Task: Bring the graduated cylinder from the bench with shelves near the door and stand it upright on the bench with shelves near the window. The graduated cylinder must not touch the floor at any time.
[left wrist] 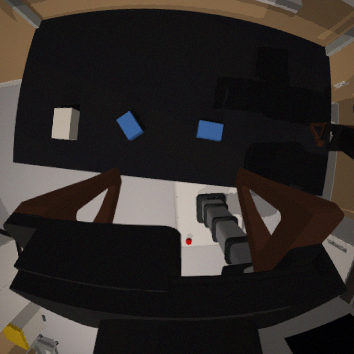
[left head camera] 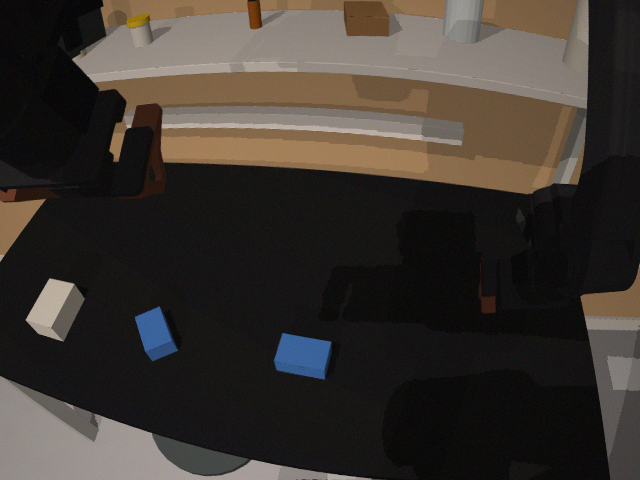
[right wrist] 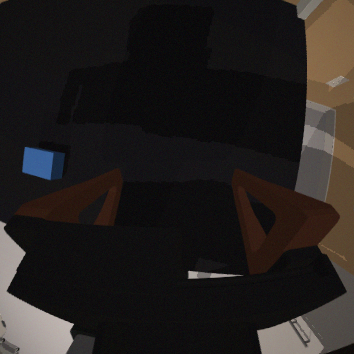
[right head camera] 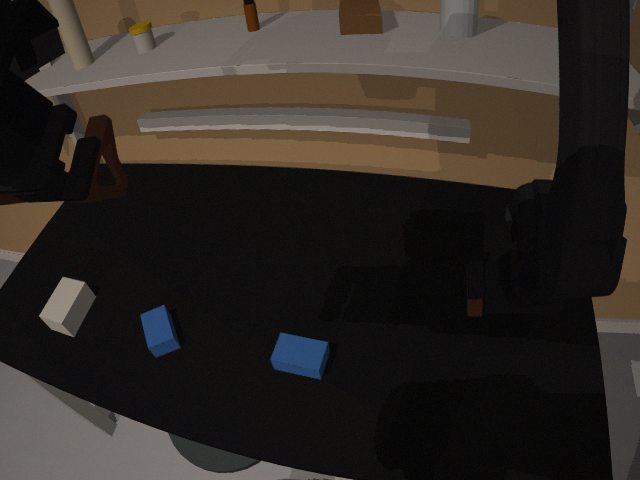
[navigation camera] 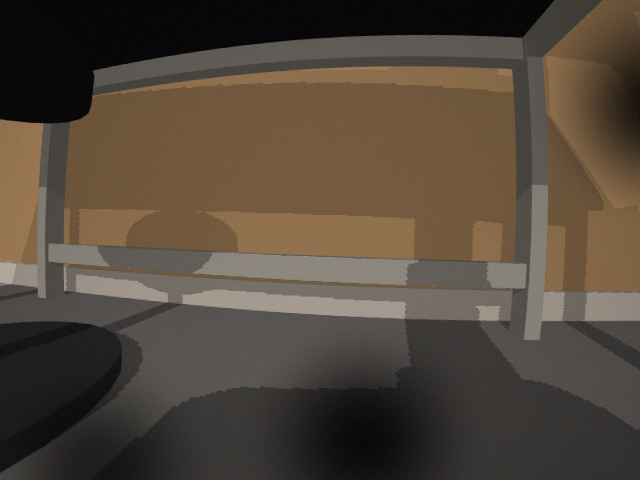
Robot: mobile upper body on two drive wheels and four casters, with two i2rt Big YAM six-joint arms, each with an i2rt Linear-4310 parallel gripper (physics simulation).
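Frame: origin at the left arm's base, x left, y back, z up, level; millimetres.
Seen in the pictures: left gripper, fingertip midpoint: [left wrist: 178, 174] [left head camera: 115, 186] [right head camera: 86, 190]; right gripper, fingertip midpoint: [left wrist: 320, 125] [left head camera: 506, 291] [right wrist: 176, 174] [right head camera: 500, 293].
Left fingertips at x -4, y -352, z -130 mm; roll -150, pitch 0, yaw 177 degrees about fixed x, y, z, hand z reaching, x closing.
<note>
A point is followed by its place in that frame.
The graduated cylinder does not show on the black bench top [left head camera: 232, 232] {y -795, x 50, z -648 mm} [right head camera: 232, 232] {y -796, x 71, z -648 mm} [left wrist: 125, 60] {y -786, x 190, z -648 mm} or in either gripper; where it lies or stands cannot be told from these views. My left gripper [left wrist: 178, 174] {y -352, x -4, z -130 mm} is open and empty, high over the front edge of the bench, at the left in the head views. My right gripper [right wrist: 176, 174] {y -451, x -447, z -426 mm} is open with nothing between its fingers, low over the right part of the bench top. Part of its reddish-brown fingers shows at the right in both head views and in the left wrist view. The bench near the window cannot be identified.
A white box [left head camera: 54, 310] {y -513, x 424, z -590 mm} [right head camera: 67, 307] {y -513, x 418, z -590 mm} [left wrist: 65, 123] {y -529, x 426, z -590 mm} and two blue boxes [left head camera: 155, 330] {y -495, x 163, z -608 mm} [left head camera: 302, 353] {y -459, x -129, z -608 mm} are on the bench. The shelf [left head camera: 310, 49] {y -768, x -155, z -191 mm} behind holds a yellow-lidded jar [left head camera: 139, 32] {y -885, x 191, z -158 mm}, brown box [left head camera: 366, 25] {y -836, x -252, z -169 mm} and clear vessel [left head camera: 463, 23] {y -826, x -426, z -151 mm}. A round stool [left head camera: 201, 454] {y -433, x 282, z -1380 mm} [navigation camera: 56, 382] {y -613, x 102, z -1380 mm} stands at front left.
</note>
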